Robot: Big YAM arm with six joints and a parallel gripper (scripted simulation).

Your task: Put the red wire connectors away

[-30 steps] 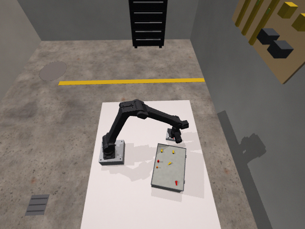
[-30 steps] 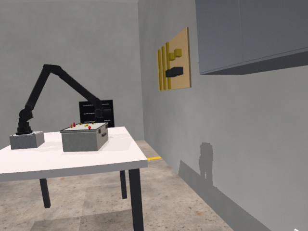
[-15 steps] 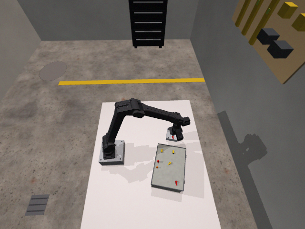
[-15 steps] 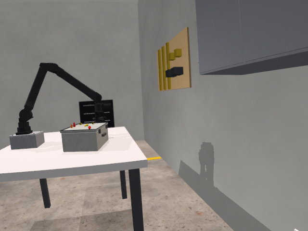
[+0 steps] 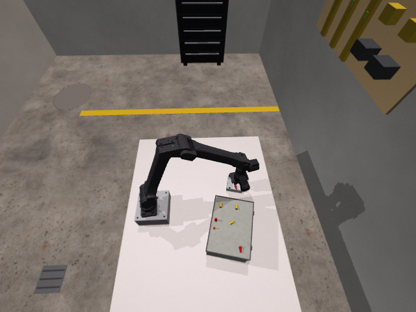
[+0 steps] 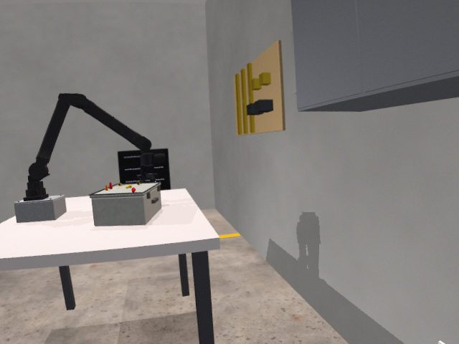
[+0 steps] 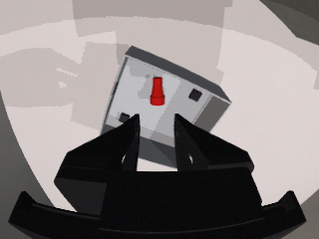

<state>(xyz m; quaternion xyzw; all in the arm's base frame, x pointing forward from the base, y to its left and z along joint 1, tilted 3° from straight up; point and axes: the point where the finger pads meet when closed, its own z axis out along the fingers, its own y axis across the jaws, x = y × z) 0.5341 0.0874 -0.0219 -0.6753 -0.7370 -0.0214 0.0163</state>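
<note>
The grey tool case is 10 cm behind my hand, 27 cm to the right of it and 3 cm above it. The rest, counted from my hand: orange connector: 19 cm behind, 27 cm to the right, 7 cm above.
</note>
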